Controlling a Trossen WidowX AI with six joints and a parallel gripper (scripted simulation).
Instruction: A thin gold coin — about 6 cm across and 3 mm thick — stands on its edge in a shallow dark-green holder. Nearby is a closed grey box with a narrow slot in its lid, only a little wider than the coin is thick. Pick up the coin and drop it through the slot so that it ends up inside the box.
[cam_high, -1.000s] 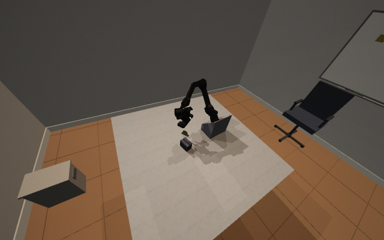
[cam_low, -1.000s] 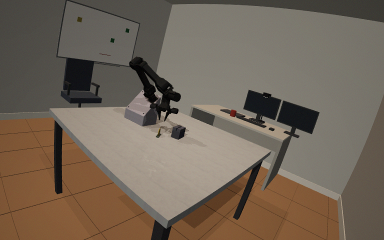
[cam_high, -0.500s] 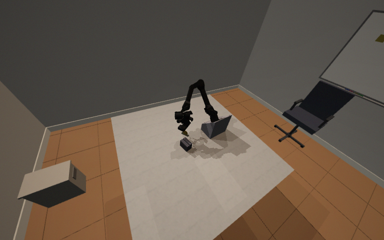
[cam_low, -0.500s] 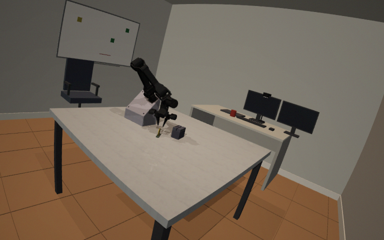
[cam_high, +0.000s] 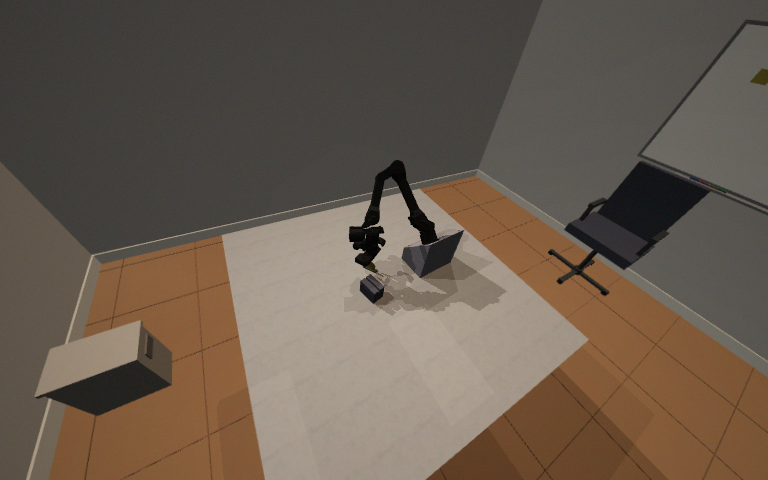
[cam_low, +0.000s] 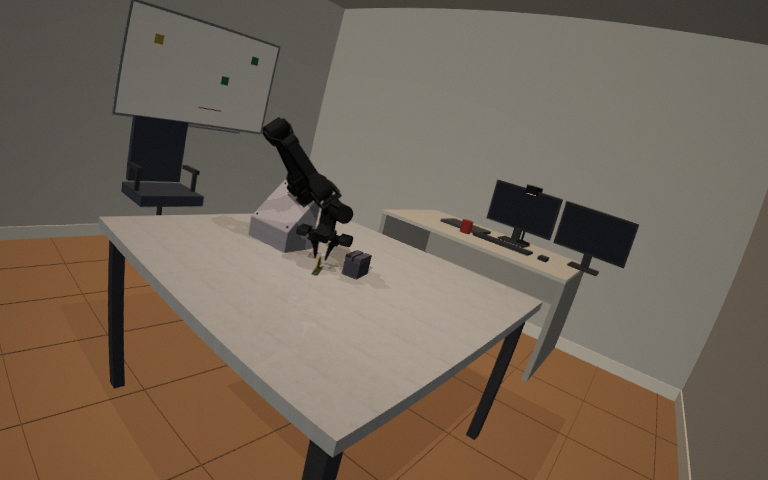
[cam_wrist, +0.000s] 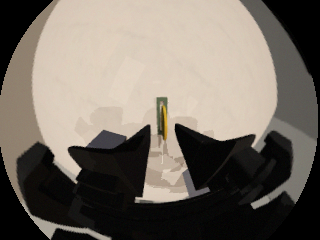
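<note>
My gripper tip is 20 mm above the gold coin and 10 mm past it.
</note>
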